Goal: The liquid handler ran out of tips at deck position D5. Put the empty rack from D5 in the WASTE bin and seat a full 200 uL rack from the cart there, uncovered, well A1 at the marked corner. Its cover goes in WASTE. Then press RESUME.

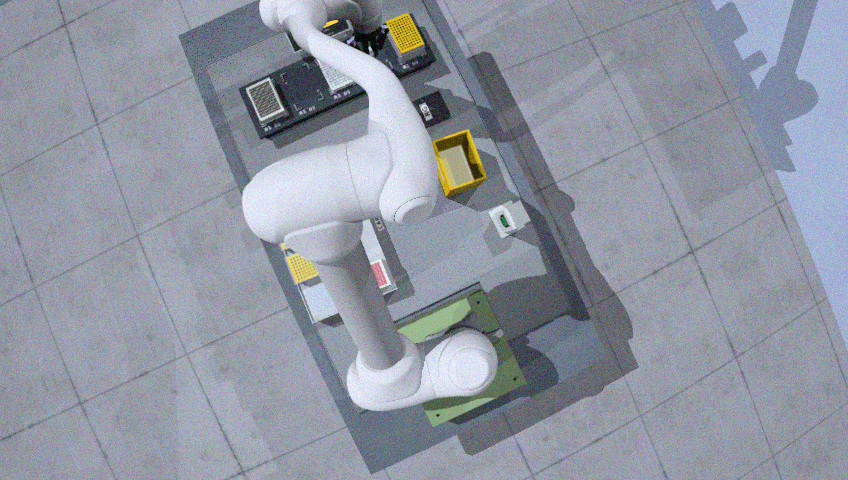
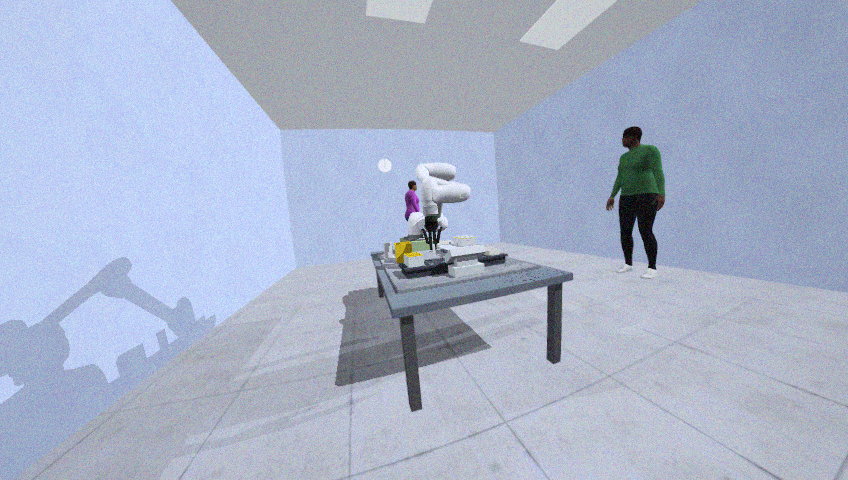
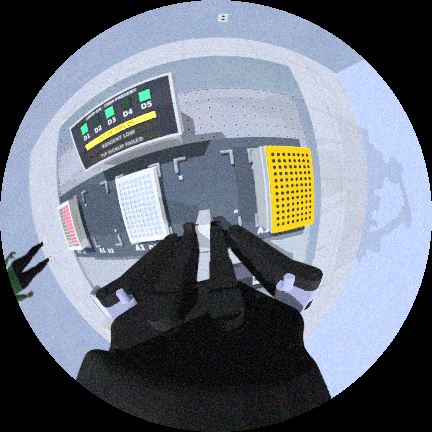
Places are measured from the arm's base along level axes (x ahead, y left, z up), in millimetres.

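Pixels of known places: gripper, between the fingertips: [image 2: 433,255] [image 3: 205,219]; arm's base, origin of its link: [image 2: 415,239].
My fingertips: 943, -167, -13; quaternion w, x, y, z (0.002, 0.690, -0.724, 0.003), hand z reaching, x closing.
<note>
Ahead of a thing's pixels: the offset from my fingertips to its top centre, as dx, dy, dz. "*": to the spot under its first point.
My gripper [image 1: 371,48] [image 2: 431,246] [image 3: 205,219] is shut and empty, over the D4 position of the dark deck, between the white plate at D3 and the yellow rack at D5. The yellow rack {+30, -135, +31} [image 1: 404,33] [image 2: 412,255] [image 3: 291,189] sits at D5 with open dark holes. The yellow bin {-423, -88, +50} [image 1: 464,186] [image 2: 402,252] stands between the deck and a white box with a green button {* -650, -133, +10} [image 1: 504,220]. A yellow-topped rack {-495, +451, +45} [image 1: 301,267] shows beside the arm, which hides much of the cart area. Whether it is covered is unclear.
White plate {+37, +113, -16} [image 1: 338,76] [image 3: 142,205] at D3; another rack {+45, +361, +1} [image 1: 266,99] [image 3: 73,225] at D1. A display {* +173, +85, +36} [image 3: 125,120] behind the deck lights D1, D3 and D5, with a yellow bar lit. A dark RG block {-204, -96, -72} [image 1: 437,108], a pale box {-602, +461, -11} [image 1: 320,300] and a pink-topped rack {-615, +327, +6} [image 1: 379,273] also stand here.
</note>
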